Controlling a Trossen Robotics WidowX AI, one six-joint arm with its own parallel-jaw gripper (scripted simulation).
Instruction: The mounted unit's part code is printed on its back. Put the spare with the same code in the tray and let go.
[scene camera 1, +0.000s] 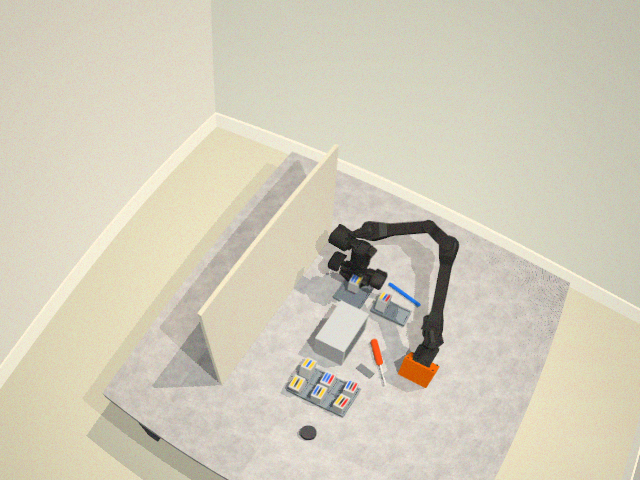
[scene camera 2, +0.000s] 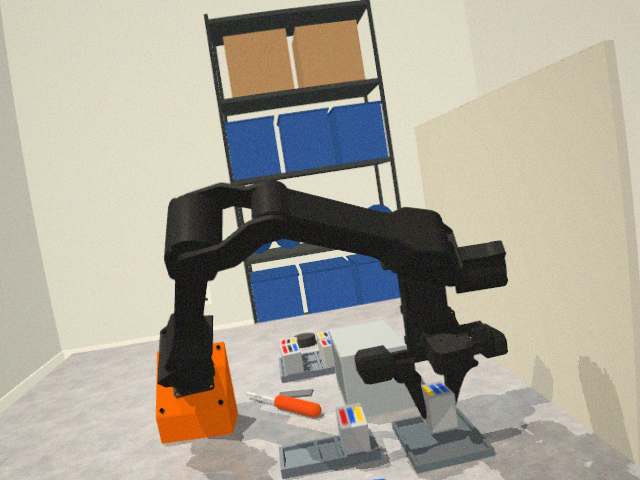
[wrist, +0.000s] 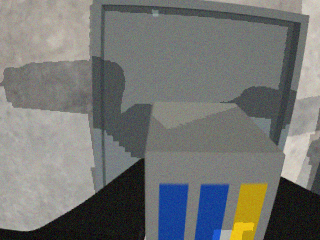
Path:
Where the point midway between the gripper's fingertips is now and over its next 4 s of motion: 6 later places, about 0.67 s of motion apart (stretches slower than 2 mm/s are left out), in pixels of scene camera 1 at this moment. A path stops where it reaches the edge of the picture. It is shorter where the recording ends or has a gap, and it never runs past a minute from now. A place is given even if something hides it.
My gripper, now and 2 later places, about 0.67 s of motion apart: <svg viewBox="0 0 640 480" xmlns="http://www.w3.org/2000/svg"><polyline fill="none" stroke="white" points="355,285 355,287 357,273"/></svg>

